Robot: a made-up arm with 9 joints. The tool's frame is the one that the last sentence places.
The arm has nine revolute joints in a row. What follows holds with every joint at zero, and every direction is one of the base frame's.
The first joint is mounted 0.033 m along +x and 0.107 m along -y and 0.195 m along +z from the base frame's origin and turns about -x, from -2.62 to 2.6 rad.
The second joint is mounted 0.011 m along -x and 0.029 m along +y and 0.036 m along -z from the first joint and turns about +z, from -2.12 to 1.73 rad.
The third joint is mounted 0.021 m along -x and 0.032 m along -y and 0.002 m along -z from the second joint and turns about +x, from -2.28 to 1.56 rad.
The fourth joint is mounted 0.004 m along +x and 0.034 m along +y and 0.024 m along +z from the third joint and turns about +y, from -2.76 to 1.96 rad.
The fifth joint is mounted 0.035 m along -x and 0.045 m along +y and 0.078 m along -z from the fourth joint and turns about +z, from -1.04 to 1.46 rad.
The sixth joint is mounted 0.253 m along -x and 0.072 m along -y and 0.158 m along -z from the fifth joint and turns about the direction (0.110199, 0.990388, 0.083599), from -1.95 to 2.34 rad.
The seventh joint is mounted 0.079 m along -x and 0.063 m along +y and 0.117 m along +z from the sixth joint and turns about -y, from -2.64 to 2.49 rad.
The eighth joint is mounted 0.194 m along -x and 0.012 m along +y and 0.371 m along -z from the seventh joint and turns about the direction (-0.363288, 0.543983, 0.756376), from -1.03 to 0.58 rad.
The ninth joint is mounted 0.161 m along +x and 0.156 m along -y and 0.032 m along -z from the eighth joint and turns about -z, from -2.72 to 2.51 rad.
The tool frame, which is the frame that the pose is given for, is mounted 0.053 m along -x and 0.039 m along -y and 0.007 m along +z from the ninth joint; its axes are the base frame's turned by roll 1.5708, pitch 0 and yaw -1.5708 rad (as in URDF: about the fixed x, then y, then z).
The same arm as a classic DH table. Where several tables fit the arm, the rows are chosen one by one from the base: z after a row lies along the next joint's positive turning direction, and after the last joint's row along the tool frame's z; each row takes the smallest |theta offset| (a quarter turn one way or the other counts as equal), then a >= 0, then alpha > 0; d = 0 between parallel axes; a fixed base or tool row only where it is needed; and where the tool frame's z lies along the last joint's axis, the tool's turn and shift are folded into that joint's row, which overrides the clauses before.
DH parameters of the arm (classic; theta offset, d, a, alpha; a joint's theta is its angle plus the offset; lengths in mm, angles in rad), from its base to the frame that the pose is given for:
base (fixed): -1.5708 195.0 107.0 1.5708
joint 1: 0.0000 -22.0 -29.0 -1.5708
joint 2: 0.0000 -38.0 32.0 -1.5708
joint 3: -1.5708 -17.0 24.0 1.5708
joint 4: -1.5708 79.0 35.0 -1.5708
joint 5: -0.1108 -227.6 243.5 1.4871
joint 6: 0.9264 -43.7 141.0 -3.0028
joint 7: 1.3696 -181.7 335.5 2.1460
joint 8: 0.7233 -633.5 -47.3 2.4286
joint 9: -0.9820 -228.4 39.0 -1.5708
tool (fixed): 0.0000 53.0 0.0 0.0000
Joint limits (rad, base to tool): -2.6200..2.6000 -2.1200..1.7300 -2.2800..1.5600 -2.7600..1.9600 -1.0400..1.4600 -1.9500..2.3400 -2.6400..2.4900 -1.0300..0.5800 -2.7200..2.5100

